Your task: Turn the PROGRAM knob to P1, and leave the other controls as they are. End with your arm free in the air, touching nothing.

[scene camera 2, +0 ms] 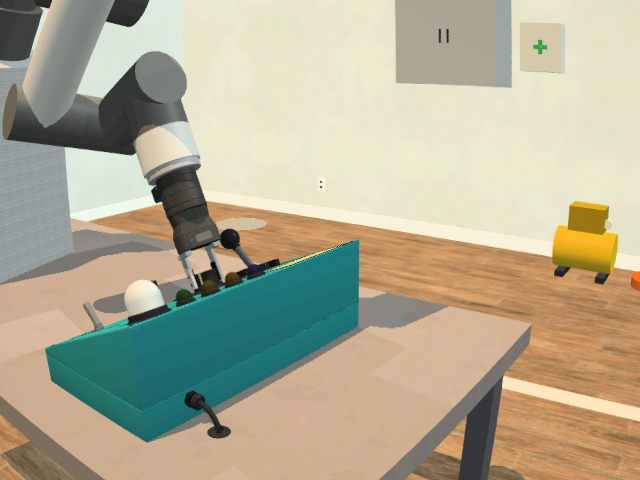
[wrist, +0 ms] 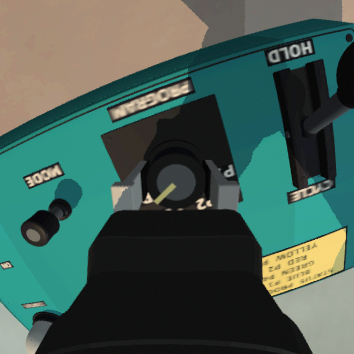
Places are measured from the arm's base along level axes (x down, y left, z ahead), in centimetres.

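Pixels of known places: gripper, fingertip midpoint: [wrist: 175,172].
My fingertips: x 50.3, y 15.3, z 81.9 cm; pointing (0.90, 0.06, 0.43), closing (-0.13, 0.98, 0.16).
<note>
Behind a point stands the place of what it marks.
The PROGRAM knob [wrist: 176,187] @(y 15.1, x 47.9, z 81.4 cm) is round and black with a grey cap and a pale yellow pointer line. In the wrist view the line points to the lower left, at a partly hidden label that starts with P. The P1 label [wrist: 227,172] @(y 19.7, x 50.2, z 83.2 cm) is to the right, partly behind a finger, and the P2 label [wrist: 204,204] @(y 17.2, x 49.3, z 85.7 cm) is at the lower right. My gripper [scene camera 2: 207,280] @(y 15.3, x 50.3, z 81.9 cm) [wrist: 175,172] @(y 15.3, x 50.3, z 81.9 cm) is shut on the knob, with one finger on each side. In the scene view the knob is mostly hidden by the fingers and lamps.
The teal console [scene camera 2: 248,320] @(y 8.0, x 49.0, z 102.4 cm) [wrist: 90,150] @(y 8.5, x 52.7, z 79.4 cm) stands on the table [scene camera 2: 413,351] @(y 34.9, x 60.0, z 112.5 cm). The ball-ended HOLD/CYCLE lever [scene camera 2: 229,238] @(y 25.1, x 44.9, z 75.8 cm) [wrist: 325,117] @(y 26.3, x 48.1, z 78.1 cm) rises close beside the gripper. The MODE switch [wrist: 41,227] @(y 4.2, x 47.1, z 81.7 cm) is on the other side. A white dome [scene camera 2: 144,298] @(y -8.4, x 41.5, z 102.0 cm) and several small lamps line the top edge.
</note>
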